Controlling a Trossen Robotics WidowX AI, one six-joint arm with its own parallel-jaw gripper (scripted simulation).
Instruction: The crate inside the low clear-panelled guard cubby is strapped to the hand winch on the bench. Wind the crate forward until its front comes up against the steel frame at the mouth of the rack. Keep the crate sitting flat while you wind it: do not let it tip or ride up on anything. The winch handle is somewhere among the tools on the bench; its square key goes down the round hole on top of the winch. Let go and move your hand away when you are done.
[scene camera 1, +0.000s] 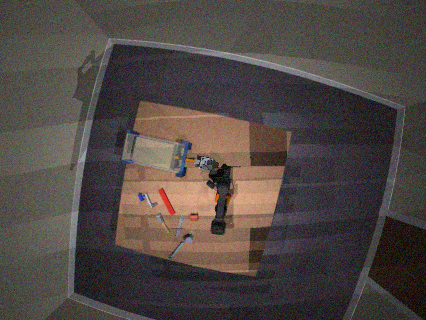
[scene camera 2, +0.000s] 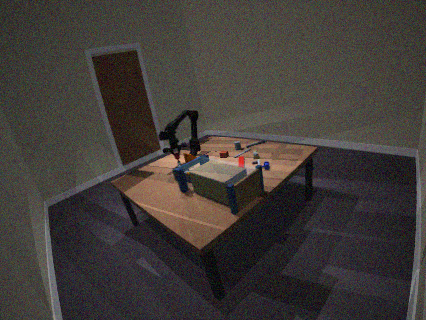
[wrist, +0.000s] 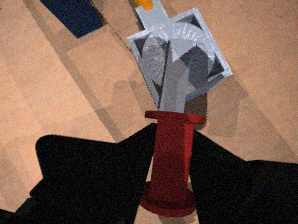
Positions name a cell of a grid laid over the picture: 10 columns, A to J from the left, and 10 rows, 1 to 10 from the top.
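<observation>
The wrist view shows my gripper (wrist: F6) and a winch (wrist: G4).
</observation>
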